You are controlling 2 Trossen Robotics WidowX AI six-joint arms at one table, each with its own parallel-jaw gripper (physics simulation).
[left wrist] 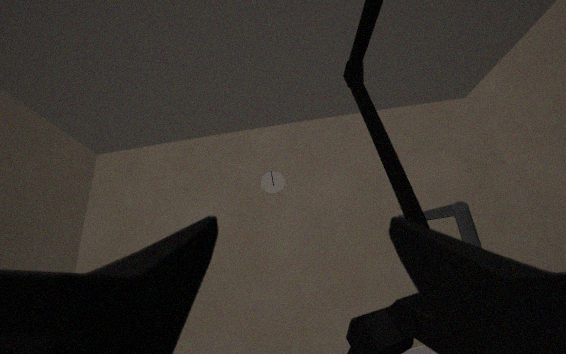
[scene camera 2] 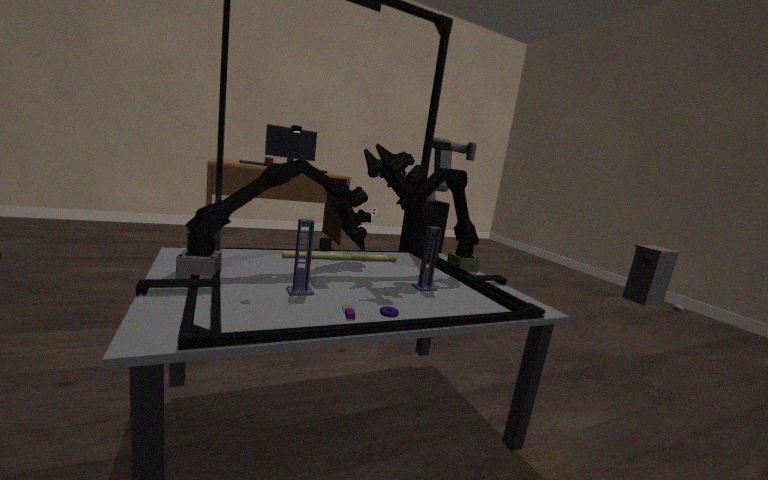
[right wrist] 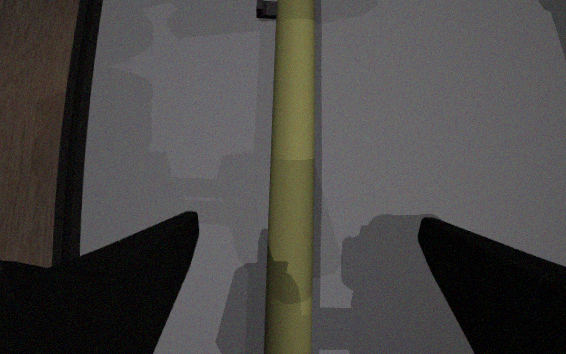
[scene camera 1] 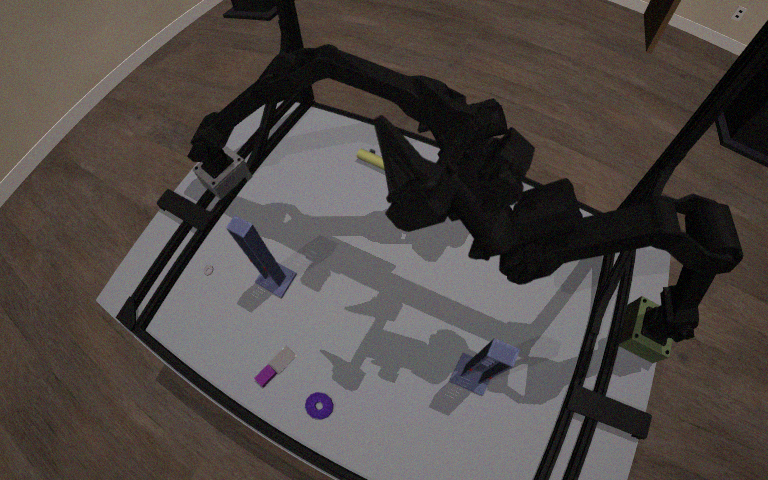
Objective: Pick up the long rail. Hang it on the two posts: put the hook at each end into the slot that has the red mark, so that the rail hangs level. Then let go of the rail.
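Places are measured from the left arm's base along level axes (x back, y right, z up), in centimetres.
Where they show: left gripper, fingertip midpoint: [left wrist: 304,225] [scene camera 2: 370,146] [scene camera 1: 397,95]; right gripper, fingertip midpoint: [scene camera 2: 360,247] [right wrist: 310,226]; left arm's base, link origin: [scene camera 2: 464,255] [scene camera 1: 655,326]; right arm's base, link origin: [scene camera 2: 200,253] [scene camera 1: 217,164].
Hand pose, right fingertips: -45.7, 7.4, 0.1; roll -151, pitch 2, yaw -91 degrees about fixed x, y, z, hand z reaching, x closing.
Things, the pixels of their top centre, and the offset from my right fingertips, as dx, dy, dz. "pt": a spot on its surface instead.
- long yellow rail, top centre: [scene camera 1: 451,189] [scene camera 2: 342,253] -6.9, +1.6, -3.3
- dark hook, surface spot: [right wrist: 266,9] pt +14.5, +2.5, -5.3
- left post, top centre: [scene camera 1: 238,226] [scene camera 2: 306,219] -28.8, -33.6, +15.7
- right post, top centre: [scene camera 1: 503,352] [scene camera 2: 434,227] +14.2, -31.1, +15.7
- purple ring, top centre: [scene camera 1: 318,405] [scene camera 2: 389,310] -6.9, -50.2, -4.9
- magenta block, top centre: [scene camera 1: 273,365] [scene camera 2: 349,306] -18.1, -48.7, -4.2
The long yellow rail [scene camera 1: 370,159] [scene camera 2: 339,256] [right wrist: 294,125] lies flat along the back of the table; a dark hook [right wrist: 266,9] juts from its side in the right wrist view. Two blue-grey slotted posts stand upright in front of it: the left post [scene camera 1: 257,249] [scene camera 2: 303,277] and the right post [scene camera 1: 501,353] [scene camera 2: 427,277], both with red marks. My right gripper [scene camera 2: 363,246] [right wrist: 310,226] is open above the rail, which shows between its fingers, slightly left of centre. My left gripper [scene camera 2: 373,150] [left wrist: 304,225] is open and empty, raised high and pointing up. Arms hide much of the rail in scene camera 1.
A purple ring [scene camera 1: 310,407] [scene camera 2: 384,313], a magenta block [scene camera 1: 265,375] [scene camera 2: 350,313] beside a beige block [scene camera 1: 282,358], and a small pale ring lie towards the front. Black frame bars edge the table. The two arms cross above the table in scene camera 1.
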